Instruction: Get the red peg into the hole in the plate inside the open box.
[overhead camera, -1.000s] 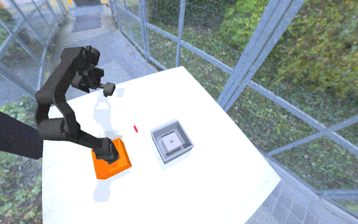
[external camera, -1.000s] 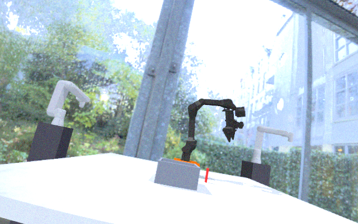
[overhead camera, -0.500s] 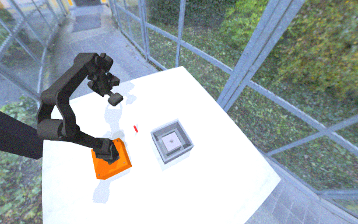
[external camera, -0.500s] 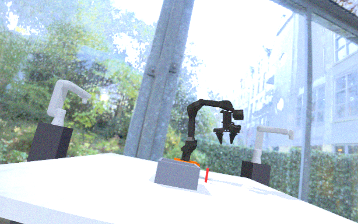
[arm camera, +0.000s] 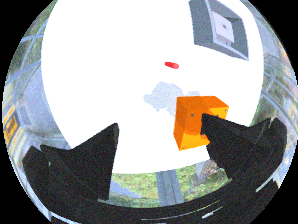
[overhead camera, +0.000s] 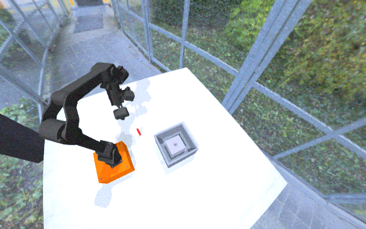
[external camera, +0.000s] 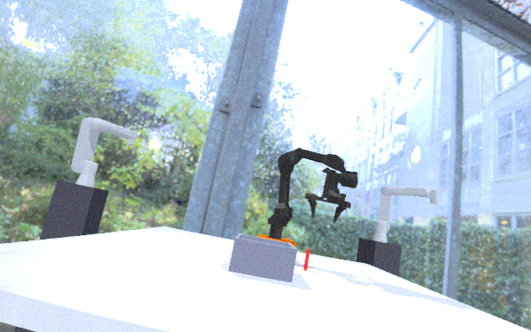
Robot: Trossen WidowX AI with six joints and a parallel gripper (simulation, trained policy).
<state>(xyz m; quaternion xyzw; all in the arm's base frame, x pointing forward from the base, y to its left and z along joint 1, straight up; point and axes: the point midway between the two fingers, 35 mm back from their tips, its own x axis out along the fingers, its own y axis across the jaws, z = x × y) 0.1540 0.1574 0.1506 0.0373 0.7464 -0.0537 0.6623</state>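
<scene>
My gripper tip is now 3 cm short of the red peg, 6 cm to the left of it and 16 cm above it. The rest, counted from my gripper tip: pale plate 17 cm ahead, 27 cm to the right, 16 cm below; then grey box 17 cm ahead, 27 cm to the right, 18 cm below.
</scene>
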